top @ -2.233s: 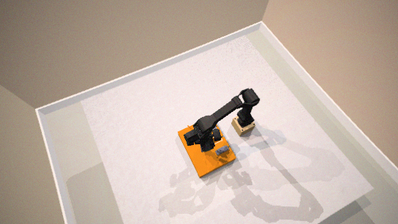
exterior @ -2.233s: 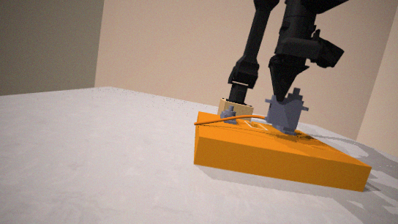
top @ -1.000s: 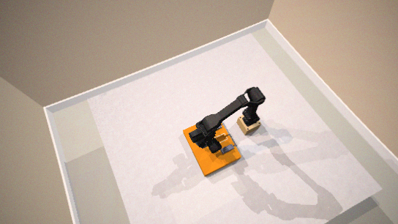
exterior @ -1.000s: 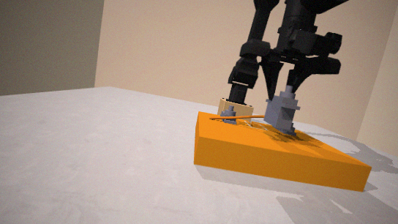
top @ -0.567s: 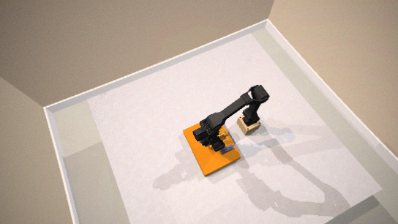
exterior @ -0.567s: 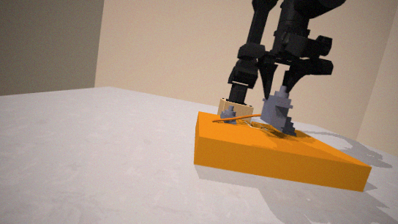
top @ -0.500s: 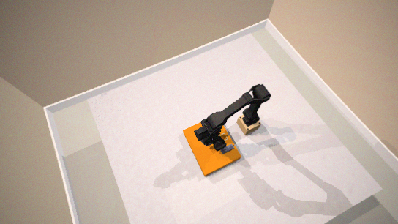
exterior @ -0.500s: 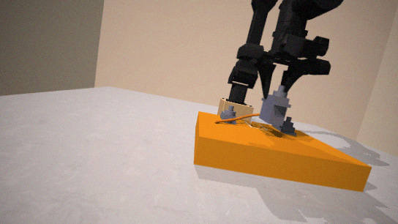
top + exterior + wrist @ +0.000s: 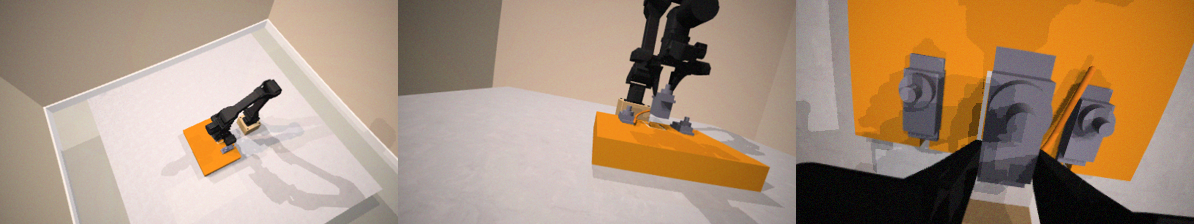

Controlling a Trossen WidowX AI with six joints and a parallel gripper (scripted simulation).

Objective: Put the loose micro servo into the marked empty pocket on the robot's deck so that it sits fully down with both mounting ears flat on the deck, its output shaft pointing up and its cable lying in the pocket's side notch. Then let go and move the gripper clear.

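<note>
Right now my gripper tip is 11 cm short of the orange deck and 10 cm above it.
</note>
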